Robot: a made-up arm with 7 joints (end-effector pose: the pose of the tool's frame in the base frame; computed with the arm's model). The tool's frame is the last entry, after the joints.
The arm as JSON. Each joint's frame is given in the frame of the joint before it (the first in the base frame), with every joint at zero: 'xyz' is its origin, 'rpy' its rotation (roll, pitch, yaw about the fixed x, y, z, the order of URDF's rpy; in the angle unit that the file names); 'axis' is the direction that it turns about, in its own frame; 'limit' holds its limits. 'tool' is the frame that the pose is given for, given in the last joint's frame.
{
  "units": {
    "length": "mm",
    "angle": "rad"
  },
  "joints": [
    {
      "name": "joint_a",
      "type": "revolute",
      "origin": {
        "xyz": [
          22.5,
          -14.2,
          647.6
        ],
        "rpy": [
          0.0,
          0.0,
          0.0
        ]
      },
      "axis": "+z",
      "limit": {
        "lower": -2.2,
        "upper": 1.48
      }
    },
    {
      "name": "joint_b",
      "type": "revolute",
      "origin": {
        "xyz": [
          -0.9,
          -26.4,
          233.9
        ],
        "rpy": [
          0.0,
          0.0,
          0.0
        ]
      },
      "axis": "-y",
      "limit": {
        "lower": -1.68,
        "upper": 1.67
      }
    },
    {
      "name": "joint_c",
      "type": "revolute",
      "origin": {
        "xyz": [
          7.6,
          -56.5,
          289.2
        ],
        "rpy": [
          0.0,
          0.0,
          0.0
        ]
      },
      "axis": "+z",
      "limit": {
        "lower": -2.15,
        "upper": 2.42
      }
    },
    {
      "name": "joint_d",
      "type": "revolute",
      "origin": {
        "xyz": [
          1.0,
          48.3,
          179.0
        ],
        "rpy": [
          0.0,
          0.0,
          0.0
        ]
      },
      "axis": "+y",
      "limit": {
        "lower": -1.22,
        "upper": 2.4
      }
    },
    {
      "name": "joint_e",
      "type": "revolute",
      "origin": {
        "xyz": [
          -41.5,
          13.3,
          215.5
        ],
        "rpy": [
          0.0,
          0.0,
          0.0
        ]
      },
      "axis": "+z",
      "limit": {
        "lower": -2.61,
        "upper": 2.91
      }
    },
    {
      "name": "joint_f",
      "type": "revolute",
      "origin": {
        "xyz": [
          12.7,
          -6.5,
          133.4
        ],
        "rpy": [
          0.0,
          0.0,
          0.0
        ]
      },
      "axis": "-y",
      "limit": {
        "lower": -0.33,
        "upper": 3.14
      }
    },
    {
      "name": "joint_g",
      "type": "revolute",
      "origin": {
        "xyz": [
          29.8,
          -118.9,
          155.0
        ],
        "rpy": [
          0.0,
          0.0,
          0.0
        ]
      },
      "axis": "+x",
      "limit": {
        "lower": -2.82,
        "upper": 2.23
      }
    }
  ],
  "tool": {
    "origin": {
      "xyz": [
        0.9,
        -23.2,
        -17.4
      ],
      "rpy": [
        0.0,
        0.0,
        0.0
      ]
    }
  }
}
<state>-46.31 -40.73 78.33 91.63 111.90 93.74 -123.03</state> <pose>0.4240 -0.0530 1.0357 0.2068 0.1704 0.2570 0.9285</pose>
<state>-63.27 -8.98 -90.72 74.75 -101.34 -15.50 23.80</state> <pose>-0.3470 -0.3530 1.6468 -0.1623 -0.3667 0.6542 0.6413</pose>
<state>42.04 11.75 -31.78 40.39 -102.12 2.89 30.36</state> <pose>0.0957 -0.1196 1.8498 -0.0190 -0.0122 -0.6955 0.7182</pose>
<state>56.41 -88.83 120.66 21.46 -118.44 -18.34 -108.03</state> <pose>0.6750 0.7761 0.9256 0.6940 -0.0184 -0.7174 0.0580</pose>
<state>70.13 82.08 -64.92 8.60 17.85 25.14 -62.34</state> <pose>-0.1495 -0.9924 0.9640 0.1628 -0.4138 -0.1679 0.8798</pose>
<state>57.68 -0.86 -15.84 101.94 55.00 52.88 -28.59</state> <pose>0.4994 0.1762 1.2145 0.1004 0.4011 0.4920 0.7661</pose>
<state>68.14 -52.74 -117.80 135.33 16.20 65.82 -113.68</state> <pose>0.4073 -0.1417 1.2536 -0.6271 0.6867 0.0012 0.3677</pose>
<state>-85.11 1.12 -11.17 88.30 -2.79 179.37 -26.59</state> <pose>-0.1728 -0.2045 1.4277 -0.6417 -0.3394 -0.6004 0.3356</pose>
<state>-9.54 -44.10 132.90 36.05 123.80 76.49 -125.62</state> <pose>0.3735 0.1193 1.5691 0.7040 -0.1963 0.5577 0.3935</pose>
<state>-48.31 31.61 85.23 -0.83 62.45 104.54 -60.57</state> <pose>-0.2289 0.1506 1.6489 0.1545 -0.7426 0.3355 0.5587</pose>
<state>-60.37 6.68 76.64 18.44 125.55 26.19 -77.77</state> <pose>0.1167 0.2181 1.7984 0.0089 -0.5159 0.7226 0.4600</pose>
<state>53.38 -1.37 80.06 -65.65 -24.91 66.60 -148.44</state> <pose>0.4297 -0.4235 1.3379 -0.1285 -0.3600 -0.2613 0.8864</pose>
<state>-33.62 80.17 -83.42 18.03 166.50 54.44 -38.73</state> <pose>-0.8306 0.2067 1.2507 -0.3424 -0.8339 0.3218 0.2895</pose>
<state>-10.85 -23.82 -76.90 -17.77 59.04 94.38 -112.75</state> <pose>0.1905 -0.0412 1.6928 -0.7813 -0.3026 -0.5060 0.2050</pose>
